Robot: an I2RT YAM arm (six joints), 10 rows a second.
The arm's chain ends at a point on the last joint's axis. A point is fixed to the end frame.
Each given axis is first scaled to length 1.
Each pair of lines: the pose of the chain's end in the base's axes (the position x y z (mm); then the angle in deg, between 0 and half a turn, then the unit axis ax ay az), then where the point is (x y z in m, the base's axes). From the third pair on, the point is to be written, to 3 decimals.
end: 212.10, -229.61, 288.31, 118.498, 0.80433, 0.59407, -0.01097
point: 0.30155 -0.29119 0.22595
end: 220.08, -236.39, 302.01, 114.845, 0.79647, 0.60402, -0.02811
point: 0.31035 -0.30192 0.24510
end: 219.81, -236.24, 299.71, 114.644, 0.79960, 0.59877, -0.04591
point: 0.308 -0.305 0.243
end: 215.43, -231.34, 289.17, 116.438, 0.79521, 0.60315, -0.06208
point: 0.300 -0.300 0.228
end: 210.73, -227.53, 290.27, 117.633, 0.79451, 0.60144, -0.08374
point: 0.292 -0.298 0.226
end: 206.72, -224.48, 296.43, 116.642, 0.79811, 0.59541, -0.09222
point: 0.287 -0.298 0.234
